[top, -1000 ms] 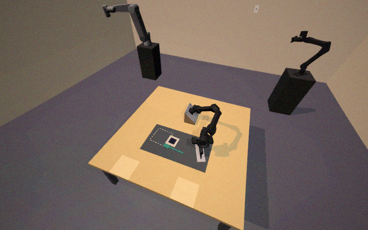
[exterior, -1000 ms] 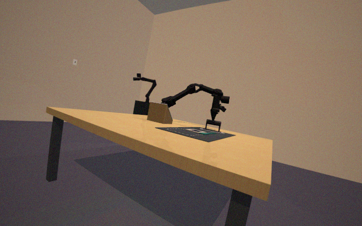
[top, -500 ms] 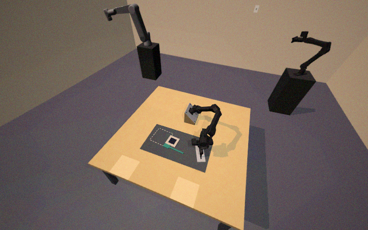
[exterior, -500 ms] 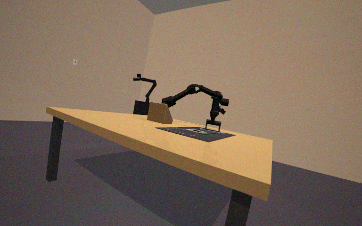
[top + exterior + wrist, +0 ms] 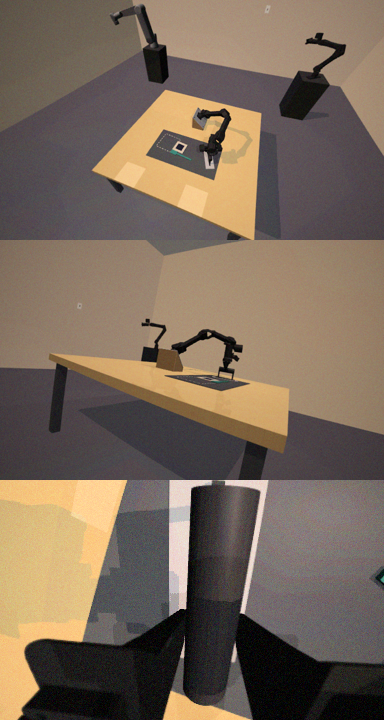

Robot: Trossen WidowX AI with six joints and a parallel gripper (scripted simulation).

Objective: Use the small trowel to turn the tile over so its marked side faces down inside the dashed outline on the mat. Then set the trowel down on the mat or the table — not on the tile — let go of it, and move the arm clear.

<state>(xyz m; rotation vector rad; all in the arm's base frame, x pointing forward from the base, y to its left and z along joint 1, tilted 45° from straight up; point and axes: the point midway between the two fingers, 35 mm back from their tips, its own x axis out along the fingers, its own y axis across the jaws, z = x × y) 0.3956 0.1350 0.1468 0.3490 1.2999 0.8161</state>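
Now: the trowel 3 cm below my gripper tip, 3 cm ahead of it and 1 cm to the left of it. Round my gripper tip: teal strip 27 cm to the right, 6 cm below, 6 cm ahead; tile 29 cm to the right, 6 cm below, 2 cm behind; dark grey mat 22 cm to the right, 9 cm below.
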